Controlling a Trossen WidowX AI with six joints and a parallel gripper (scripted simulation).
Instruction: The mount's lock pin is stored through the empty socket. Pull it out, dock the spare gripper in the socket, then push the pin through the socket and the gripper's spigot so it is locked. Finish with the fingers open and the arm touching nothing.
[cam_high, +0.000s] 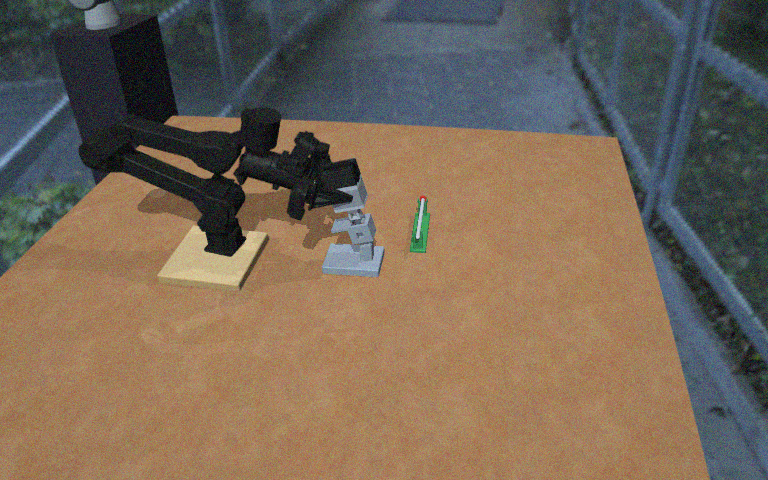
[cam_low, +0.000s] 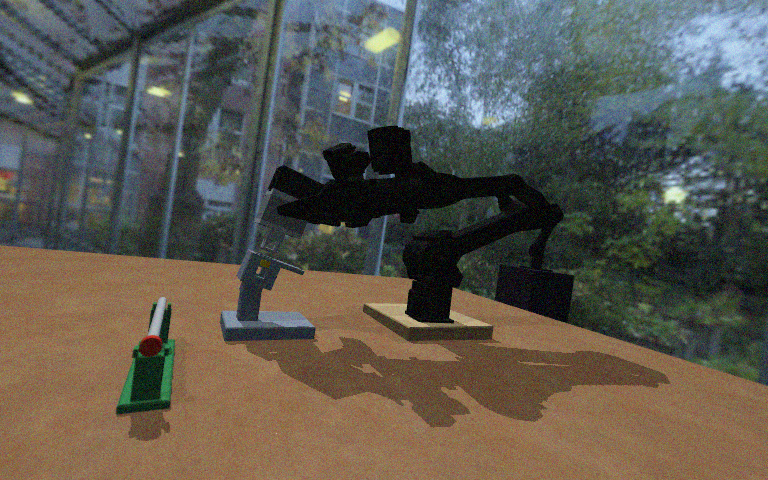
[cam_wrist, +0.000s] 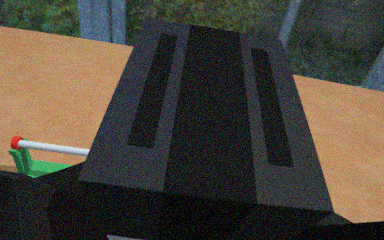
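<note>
My gripper tip is now 90 mm short of the green cradle, 130 mm to the right of it and 140 mm above it. From my gripper tip the other things lie so: socket: 110 mm below; then spare gripper: 10 mm behind.
</note>
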